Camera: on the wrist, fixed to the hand. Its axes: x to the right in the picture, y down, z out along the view.
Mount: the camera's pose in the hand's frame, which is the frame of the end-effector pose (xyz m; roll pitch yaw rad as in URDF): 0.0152 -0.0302 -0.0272 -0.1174 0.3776 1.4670
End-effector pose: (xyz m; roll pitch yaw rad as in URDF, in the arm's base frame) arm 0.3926 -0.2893 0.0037 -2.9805 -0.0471 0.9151
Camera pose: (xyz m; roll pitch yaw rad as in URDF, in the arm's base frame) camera 0.3808 -0.2629 0.0361 3.0893 -0.2217 -0.5674
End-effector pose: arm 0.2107 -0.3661 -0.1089 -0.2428 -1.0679 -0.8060
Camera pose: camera 0.2015 -0.4083 -0.1048 -1.2390 0.1965 0.1636
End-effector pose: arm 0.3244 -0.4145 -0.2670 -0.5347 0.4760 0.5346
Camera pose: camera 0.3532 -0.4438 -0.2811 0.5421 0.8403 2.5313
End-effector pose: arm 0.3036 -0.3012 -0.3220 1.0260 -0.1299 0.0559
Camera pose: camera 0.3234 -0.2925 -0.3596 -0.1690 -0.6524 1.6043
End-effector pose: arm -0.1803 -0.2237 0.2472 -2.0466 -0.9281 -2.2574
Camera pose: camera -0.1741 -0.1999 0.2829 -2.1465 0.3197 3.1128
